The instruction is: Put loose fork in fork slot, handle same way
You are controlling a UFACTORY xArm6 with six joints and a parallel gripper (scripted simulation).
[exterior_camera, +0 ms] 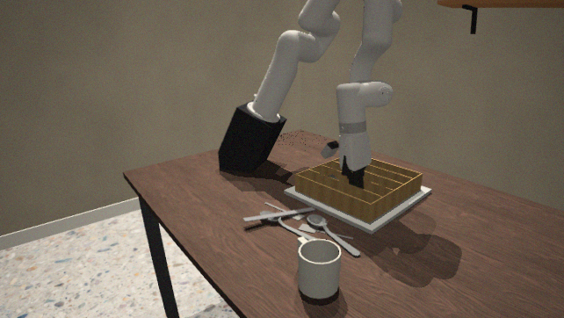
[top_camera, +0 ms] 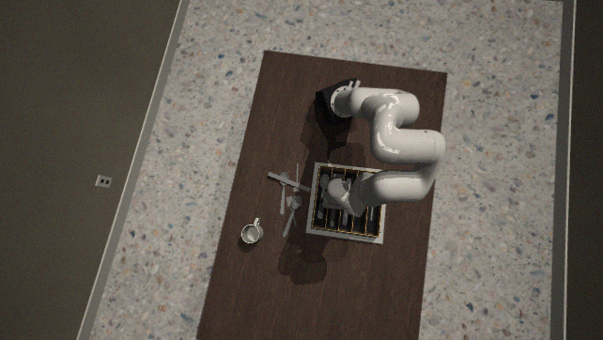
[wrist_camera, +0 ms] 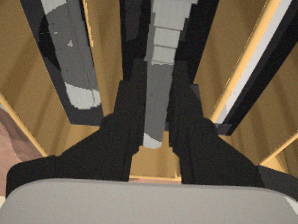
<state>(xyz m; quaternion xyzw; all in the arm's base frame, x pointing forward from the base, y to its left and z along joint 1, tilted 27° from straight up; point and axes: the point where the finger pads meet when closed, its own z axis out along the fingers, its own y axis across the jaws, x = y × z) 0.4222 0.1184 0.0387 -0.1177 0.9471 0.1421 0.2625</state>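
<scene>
The wooden slotted tray lies 50 mm to the left of my hand, 40 mm behind it and 10 mm below it. Round my hand: white mug: 280 mm to the right, 260 mm ahead, 20 mm below.
</scene>
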